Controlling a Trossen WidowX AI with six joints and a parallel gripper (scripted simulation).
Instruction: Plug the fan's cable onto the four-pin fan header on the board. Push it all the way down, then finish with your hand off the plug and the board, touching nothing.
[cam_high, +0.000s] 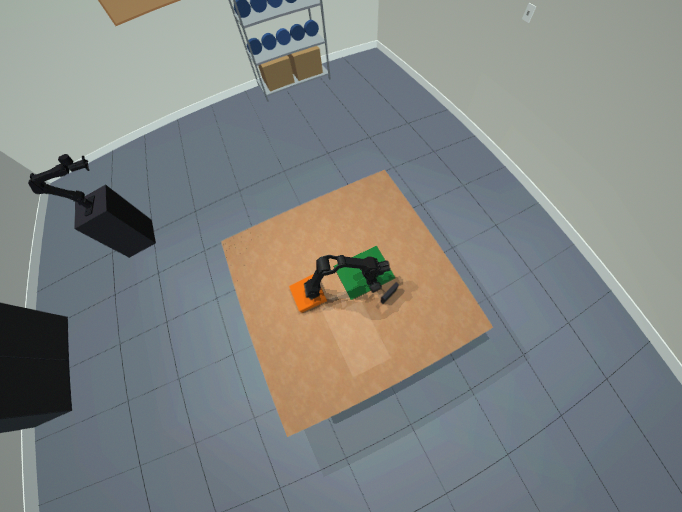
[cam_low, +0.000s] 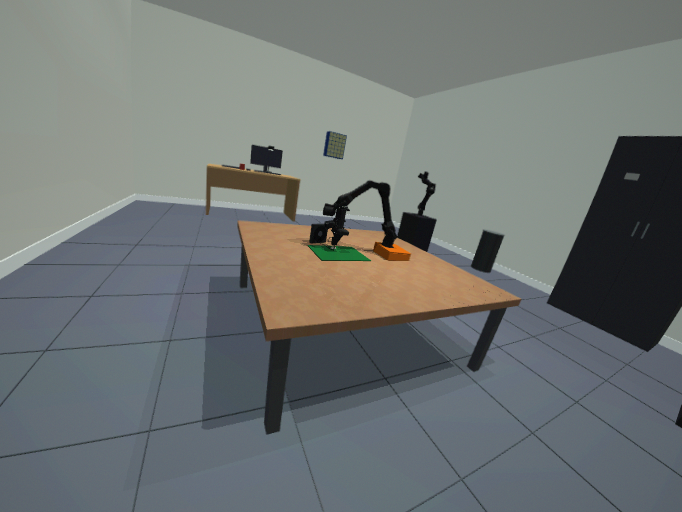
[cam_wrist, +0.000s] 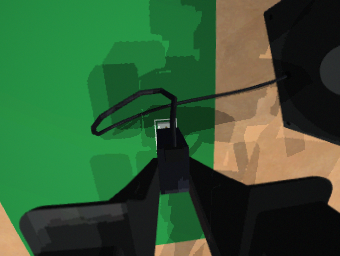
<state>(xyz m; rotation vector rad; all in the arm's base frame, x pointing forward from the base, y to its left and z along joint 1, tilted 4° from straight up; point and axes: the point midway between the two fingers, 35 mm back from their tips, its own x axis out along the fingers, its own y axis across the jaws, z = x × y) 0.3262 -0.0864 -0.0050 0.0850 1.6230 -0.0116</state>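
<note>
Now: gripper tip 4 cm above the white four-pin header and 1 cm short of it. Round my gripper tip: black fan (12 cm to the right, 6 cm ahead, 2 cm above); black plug (1 cm ahead, 1 cm above); green board (7 cm to the left, 5 cm below, 1 cm ahead).
</note>
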